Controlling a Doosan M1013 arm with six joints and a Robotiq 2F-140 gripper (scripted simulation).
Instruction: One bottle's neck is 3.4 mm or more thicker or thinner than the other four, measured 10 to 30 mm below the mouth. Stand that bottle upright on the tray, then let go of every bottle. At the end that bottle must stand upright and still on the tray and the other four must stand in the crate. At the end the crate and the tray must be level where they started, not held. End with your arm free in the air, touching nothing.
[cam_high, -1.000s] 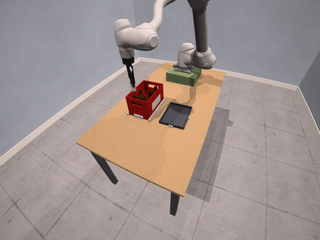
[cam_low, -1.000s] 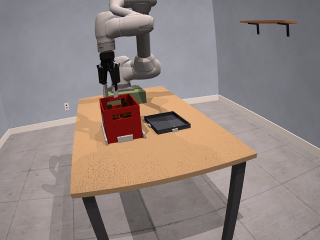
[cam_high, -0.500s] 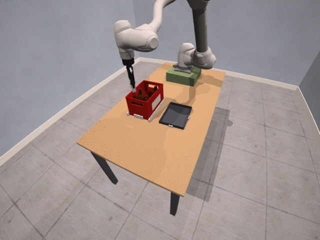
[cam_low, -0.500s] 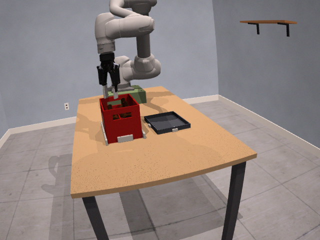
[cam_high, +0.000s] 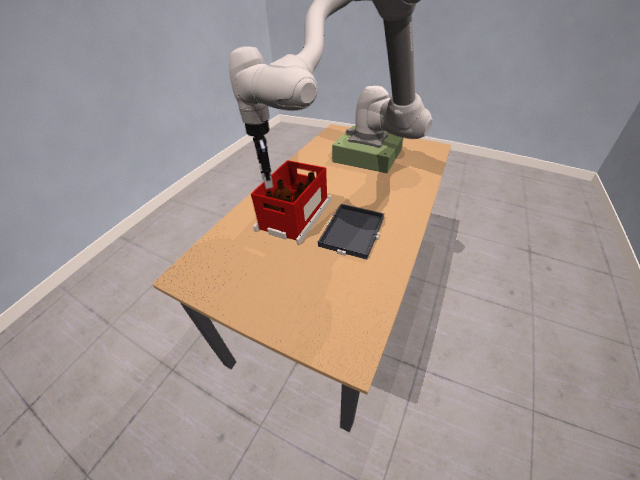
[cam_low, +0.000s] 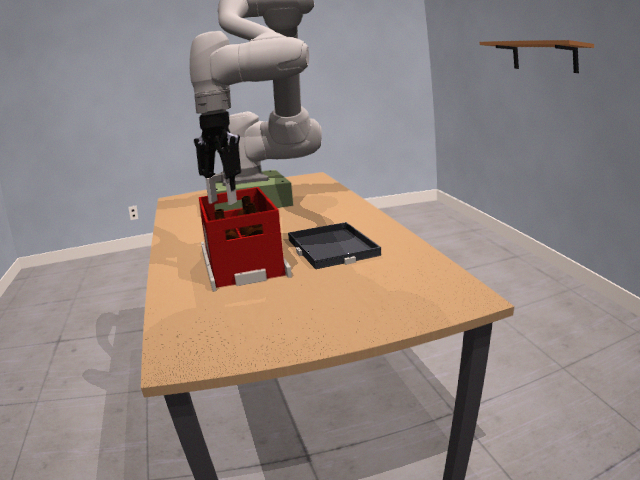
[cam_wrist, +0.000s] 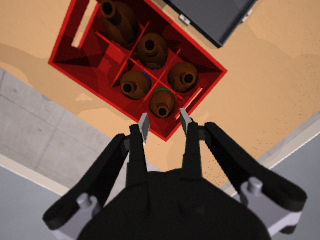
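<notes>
Right now my hand is 150 mm above the glass bottle. From my hand the other things lie so: dark grey tray 80 mm behind, 310 mm to the left, 220 mm below; red crate 90 mm behind, 40 mm to the left, 150 mm below.
</notes>
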